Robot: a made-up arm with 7 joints.
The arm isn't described. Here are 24 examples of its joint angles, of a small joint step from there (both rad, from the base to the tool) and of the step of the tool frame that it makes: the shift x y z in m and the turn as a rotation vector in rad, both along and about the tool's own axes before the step.
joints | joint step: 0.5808 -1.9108 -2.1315 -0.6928 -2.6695 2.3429 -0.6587 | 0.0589 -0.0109 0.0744 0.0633 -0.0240 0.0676 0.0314
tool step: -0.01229 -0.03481 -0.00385 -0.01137 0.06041 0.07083
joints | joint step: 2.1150 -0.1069 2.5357 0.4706 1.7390 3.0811 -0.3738 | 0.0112 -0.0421 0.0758 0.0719 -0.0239 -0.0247 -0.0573
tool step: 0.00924 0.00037 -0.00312 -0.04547 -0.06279 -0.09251
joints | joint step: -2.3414 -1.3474 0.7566 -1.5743 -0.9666 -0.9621 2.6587 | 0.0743 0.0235 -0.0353 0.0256 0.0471 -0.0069 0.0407
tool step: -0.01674 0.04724 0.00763 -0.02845 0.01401 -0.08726
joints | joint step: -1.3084 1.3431 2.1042 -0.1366 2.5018 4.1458 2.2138 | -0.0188 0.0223 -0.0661 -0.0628 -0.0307 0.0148 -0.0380
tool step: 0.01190 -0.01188 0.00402 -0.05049 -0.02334 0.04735
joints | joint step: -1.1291 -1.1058 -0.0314 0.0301 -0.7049 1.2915 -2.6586 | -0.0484 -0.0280 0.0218 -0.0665 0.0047 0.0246 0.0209
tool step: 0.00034 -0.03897 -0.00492 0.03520 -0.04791 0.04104
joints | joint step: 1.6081 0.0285 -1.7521 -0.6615 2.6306 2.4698 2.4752 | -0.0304 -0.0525 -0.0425 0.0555 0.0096 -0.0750 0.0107
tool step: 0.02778 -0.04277 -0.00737 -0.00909 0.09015 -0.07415
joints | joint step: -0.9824 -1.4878 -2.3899 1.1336 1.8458 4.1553 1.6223 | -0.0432 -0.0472 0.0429 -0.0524 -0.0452 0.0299 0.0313
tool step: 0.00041 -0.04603 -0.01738 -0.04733 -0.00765 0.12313
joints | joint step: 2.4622 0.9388 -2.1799 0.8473 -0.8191 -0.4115 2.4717 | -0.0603 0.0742 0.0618 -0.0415 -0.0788 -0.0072 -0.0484
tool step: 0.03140 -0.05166 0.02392 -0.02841 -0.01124 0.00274
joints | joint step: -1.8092 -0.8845 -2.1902 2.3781 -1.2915 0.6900 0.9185 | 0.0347 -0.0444 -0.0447 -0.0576 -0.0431 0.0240 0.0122
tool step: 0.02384 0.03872 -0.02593 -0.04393 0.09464 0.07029
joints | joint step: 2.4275 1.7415 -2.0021 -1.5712 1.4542 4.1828 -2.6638 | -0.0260 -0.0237 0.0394 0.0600 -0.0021 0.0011 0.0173
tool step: 0.00854 -0.01954 -0.00789 -0.03863 -0.02571 -0.00796
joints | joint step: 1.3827 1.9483 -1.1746 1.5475 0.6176 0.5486 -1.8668 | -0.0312 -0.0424 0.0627 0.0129 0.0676 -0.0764 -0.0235
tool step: 0.05281 -0.01077 0.03923 0.10552 0.07927 -0.06424
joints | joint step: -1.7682 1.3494 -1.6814 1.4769 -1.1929 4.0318 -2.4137 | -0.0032 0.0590 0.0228 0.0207 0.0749 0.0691 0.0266
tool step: -0.00921 0.01989 -0.02571 0.02611 -0.12591 -0.06462
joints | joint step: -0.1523 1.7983 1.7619 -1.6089 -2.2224 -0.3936 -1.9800 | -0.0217 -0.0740 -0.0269 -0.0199 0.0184 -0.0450 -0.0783
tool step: 0.00621 -0.00205 0.01129 0.04609 -0.02429 -0.03197
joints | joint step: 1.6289 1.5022 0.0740 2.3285 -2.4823 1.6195 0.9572 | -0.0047 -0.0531 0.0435 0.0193 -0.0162 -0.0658 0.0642
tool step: 0.01339 -0.02888 0.01547 0.02003 -0.01059 0.01874
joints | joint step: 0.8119 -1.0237 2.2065 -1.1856 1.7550 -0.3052 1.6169 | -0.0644 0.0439 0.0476 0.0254 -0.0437 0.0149 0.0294
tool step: -0.00062 -0.01102 0.03240 0.00056 -0.02635 0.03349
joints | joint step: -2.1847 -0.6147 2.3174 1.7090 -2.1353 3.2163 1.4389 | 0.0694 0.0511 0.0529 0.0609 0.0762 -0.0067 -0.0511
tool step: -0.01698 0.01718 0.05729 0.13864 0.07428 -0.00121
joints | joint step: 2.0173 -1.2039 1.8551 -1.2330 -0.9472 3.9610 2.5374 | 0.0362 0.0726 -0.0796 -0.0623 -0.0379 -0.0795 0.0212
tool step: 0.00003 0.03424 0.04796 0.01884 0.01962 0.04545
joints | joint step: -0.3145 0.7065 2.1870 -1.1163 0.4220 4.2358 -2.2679 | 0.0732 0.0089 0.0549 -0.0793 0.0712 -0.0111 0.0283
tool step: 0.04311 -0.03725 0.00956 -0.07150 -0.11462 -0.11624
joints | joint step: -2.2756 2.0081 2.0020 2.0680 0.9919 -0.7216 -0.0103 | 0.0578 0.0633 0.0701 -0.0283 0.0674 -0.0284 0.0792
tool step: 0.01435 -0.02659 0.01886 -0.04466 -0.00490 0.06523
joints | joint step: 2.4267 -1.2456 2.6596 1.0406 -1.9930 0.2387 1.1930 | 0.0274 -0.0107 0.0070 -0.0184 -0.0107 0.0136 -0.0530
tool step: 0.00416 0.00633 0.01573 0.01241 -0.01351 -0.03415
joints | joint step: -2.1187 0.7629 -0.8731 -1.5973 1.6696 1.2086 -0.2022 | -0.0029 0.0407 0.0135 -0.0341 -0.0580 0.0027 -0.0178
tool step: 0.02941 -0.03111 0.00529 0.02505 0.01405 -0.12236
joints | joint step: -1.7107 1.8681 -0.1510 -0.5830 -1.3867 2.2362 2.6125 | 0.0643 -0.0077 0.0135 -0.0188 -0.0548 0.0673 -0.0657
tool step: 0.01989 0.01295 -0.02711 -0.03271 -0.04591 -0.14260
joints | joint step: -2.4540 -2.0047 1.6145 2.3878 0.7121 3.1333 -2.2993 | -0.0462 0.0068 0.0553 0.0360 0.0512 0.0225 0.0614
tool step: -0.00131 0.01050 -0.02629 -0.00503 0.00954 0.09674
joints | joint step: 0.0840 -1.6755 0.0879 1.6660 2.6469 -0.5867 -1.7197 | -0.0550 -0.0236 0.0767 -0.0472 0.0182 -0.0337 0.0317
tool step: -0.01052 0.00685 0.03446 0.08818 0.10523 0.04388
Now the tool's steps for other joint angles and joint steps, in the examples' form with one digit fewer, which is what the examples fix.
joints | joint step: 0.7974 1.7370 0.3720 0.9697 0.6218 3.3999 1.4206 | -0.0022 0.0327 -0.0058 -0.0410 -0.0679 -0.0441 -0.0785
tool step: -0.0241 -0.0030 0.0341 0.0257 -0.0664 -0.0181
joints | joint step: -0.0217 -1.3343 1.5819 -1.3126 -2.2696 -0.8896 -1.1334 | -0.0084 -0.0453 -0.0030 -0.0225 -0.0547 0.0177 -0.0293
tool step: -0.0007 0.0119 0.0083 -0.0129 -0.0477 0.0597
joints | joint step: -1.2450 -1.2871 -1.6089 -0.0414 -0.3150 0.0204 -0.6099 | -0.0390 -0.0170 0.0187 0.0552 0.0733 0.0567 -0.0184
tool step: 0.0175 -0.0307 0.0572 0.0838 0.0264 -0.0570
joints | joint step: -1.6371 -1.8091 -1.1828 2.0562 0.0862 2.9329 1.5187 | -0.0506 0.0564 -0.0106 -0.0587 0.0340 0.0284 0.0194
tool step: 0.0154 0.0079 0.0094 0.0550 0.0915 0.0721
